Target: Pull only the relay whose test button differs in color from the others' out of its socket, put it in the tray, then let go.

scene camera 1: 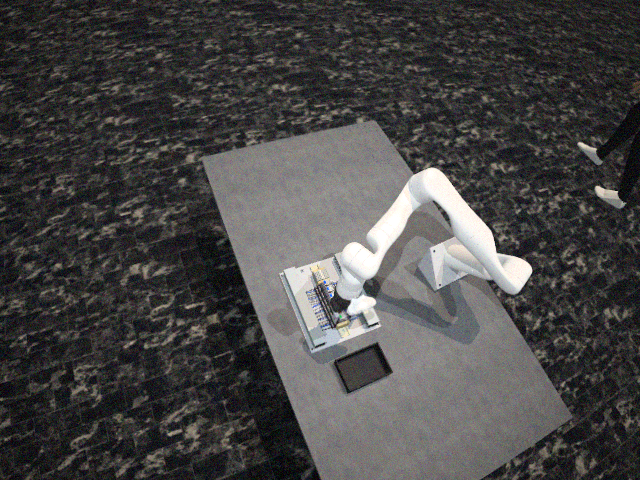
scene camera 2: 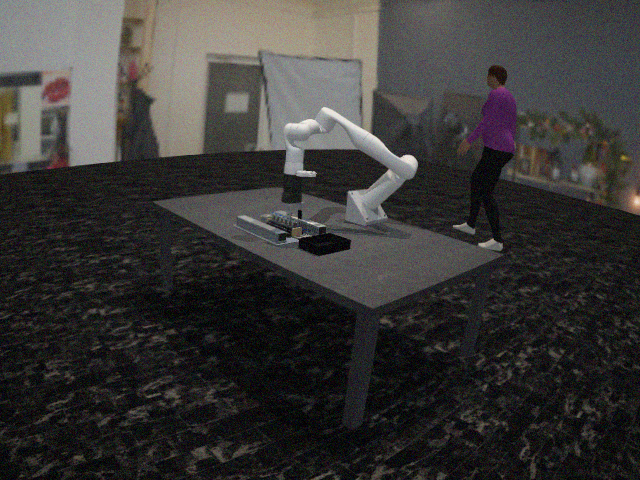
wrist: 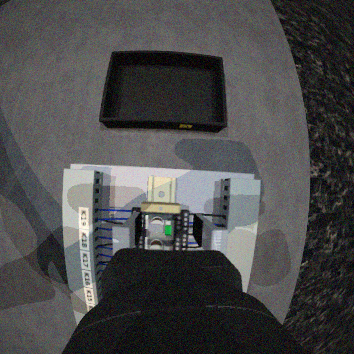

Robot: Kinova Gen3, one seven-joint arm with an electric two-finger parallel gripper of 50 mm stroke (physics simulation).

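Frame: origin at the arm's base, x ahead, y right, z down, level; millimetres.
Seen in the pictures: gripper, between the fingertips: [scene camera 1: 341,317] [scene camera 2: 294,219] [wrist: 167,223]; arm's base, origin of its link: [scene camera 1: 453,256] [scene camera 2: 368,201].
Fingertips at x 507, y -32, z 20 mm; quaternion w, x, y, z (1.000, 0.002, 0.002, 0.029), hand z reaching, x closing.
Pixels of each thing's top centre, then the offset from my fingertips to it. "spot": a spot on its surface instead.
- relay with the green test button, centre of its top: [wrist: 159,229] [scene camera 2: 294,219] dx -7, dy +7, dz +3 mm
- tan end block, centre of its top: [wrist: 160,208] [scene camera 2: 297,227] dx -6, dy -11, dz +32 mm
- neighbouring relay, centre of its top: [wrist: 158,255] dx -9, dy +34, dz +3 mm
- black tray, centre of its top: [wrist: 164,81] [scene camera 1: 364,366] [scene camera 2: 325,239] dx +0, dy -171, dz +37 mm
- panel, a spot on its surface: [scene camera 1: 330,338] spot: dx +50, dy -32, dz +69 mm
- duct, a spot on its surface: [wrist: 80,190] spot: dx -101, dy -32, dz +29 mm
The relay with the green test button [wrist: 159,231] sits in its socket at the tray end of the row, beside the tan end block [wrist: 161,207]. Its green button [wrist: 168,229] [scene camera 1: 340,316] faces up. Part of a neighbouring relay [wrist: 156,244] shows; its button is hidden under the gripper. Blue patches show farther along the row in scene camera 1. My gripper [wrist: 167,223] [scene camera 2: 295,213] is open and empty, low over the row, its fingers on either side of the green-button relay in the wrist view. The black tray [scene camera 1: 363,367] [scene camera 2: 324,249] [wrist: 162,90] is empty.
The panel [scene camera 1: 330,338] carries a wire duct along each side; the duct [wrist: 80,190] on the left has labels K19 to K15. Blue and black wires [wrist: 116,210] run beside the sockets. The tray stands just beyond the panel's end. A person [scene camera 2: 498,121] stands beyond the table.
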